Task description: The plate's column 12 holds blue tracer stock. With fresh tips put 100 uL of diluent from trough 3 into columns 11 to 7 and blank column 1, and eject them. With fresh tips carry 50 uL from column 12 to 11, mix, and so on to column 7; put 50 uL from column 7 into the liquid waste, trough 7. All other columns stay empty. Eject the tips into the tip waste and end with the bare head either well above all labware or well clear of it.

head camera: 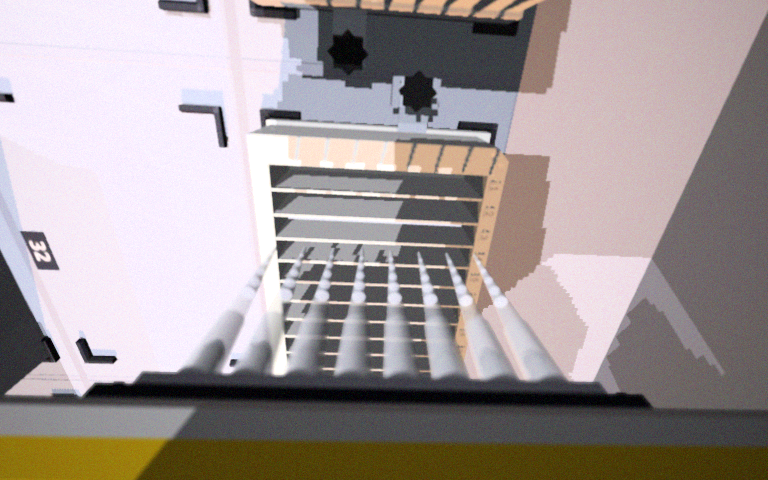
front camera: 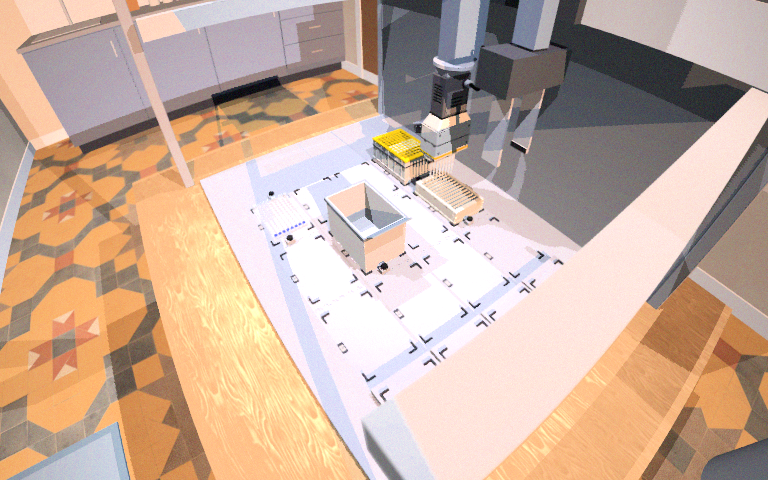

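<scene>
The pipetting head (front camera: 445, 135) hangs at the back, over the end of the trough block (front camera: 468, 210) (head camera: 261, 226) nearest the yellow tip rack (front camera: 398, 144). It carries a row of eight clear tips (front camera: 440, 165) (head camera: 357, 316), whose ends appear around troughs 3 to 5 in the head view; their exact trough and height are unclear. Liquid levels cannot be read. The plate (front camera: 280, 210) lies at the left, with blue column 12 (front camera: 289, 228) along its near edge; other wells are too small to read. My parked gripper (front camera: 508, 156) hangs beside the head, fingers apart and empty.
The tall open tip waste box (front camera: 384, 244) stands between the plate and the trough block. Black corner brackets (front camera: 368, 375) (head camera: 218, 121) and small dark knobs (front camera: 383, 266) (head camera: 417, 91) are on the deck. A pale beam (front camera: 566, 294) crosses the right foreground.
</scene>
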